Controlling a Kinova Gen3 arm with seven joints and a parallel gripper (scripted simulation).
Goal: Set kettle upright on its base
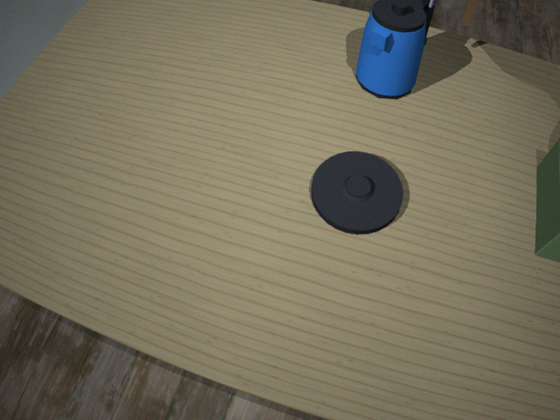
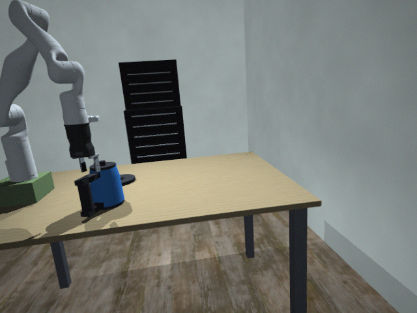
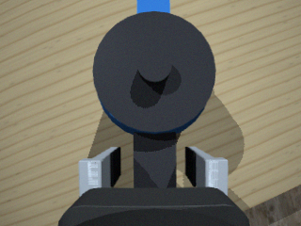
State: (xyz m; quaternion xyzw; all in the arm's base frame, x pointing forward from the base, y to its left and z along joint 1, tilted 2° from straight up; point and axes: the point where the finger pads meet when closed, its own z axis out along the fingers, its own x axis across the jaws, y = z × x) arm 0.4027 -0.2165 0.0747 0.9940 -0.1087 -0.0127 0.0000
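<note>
My gripper is now 9 cm above the blue kettle, 3 cm to the right of it and 1 cm short of it. The rest, counted from my hand: black round base: 35 cm to the left, 17 cm below, 3 cm behind.
</note>
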